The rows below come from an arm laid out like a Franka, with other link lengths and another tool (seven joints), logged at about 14 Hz.
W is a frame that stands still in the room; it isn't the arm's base.
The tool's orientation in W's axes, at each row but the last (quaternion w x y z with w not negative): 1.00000, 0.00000, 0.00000, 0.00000; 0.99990, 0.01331, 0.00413, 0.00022; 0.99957, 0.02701, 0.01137, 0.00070; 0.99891, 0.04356, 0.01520, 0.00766; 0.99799, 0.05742, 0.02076, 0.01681; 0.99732, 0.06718, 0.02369, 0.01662
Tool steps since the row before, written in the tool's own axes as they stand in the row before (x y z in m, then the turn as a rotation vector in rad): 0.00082, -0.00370, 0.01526, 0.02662, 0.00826, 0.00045; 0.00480, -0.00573, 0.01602, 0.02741, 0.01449, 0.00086; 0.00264, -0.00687, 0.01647, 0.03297, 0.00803, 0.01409; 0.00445, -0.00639, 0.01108, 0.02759, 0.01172, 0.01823; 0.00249, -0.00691, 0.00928, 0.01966, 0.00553, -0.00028; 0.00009, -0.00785, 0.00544, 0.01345, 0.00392, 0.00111
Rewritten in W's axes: 0.00082, -0.00370, 0.01526, 0.02662, 0.00826, 0.00045; 0.00493, -0.00615, 0.01582, 0.02741, 0.01448, 0.00102; 0.00302, -0.00774, 0.01601, 0.03328, 0.00732, 0.01375; 0.00488, -0.00725, 0.01034, 0.02798, 0.01055, 0.01836; 0.00310, -0.00783, 0.00832, 0.01945, 0.00623, -0.00042; 0.00059, -0.00850, 0.00432, 0.01336, 0.00422, 0.00102
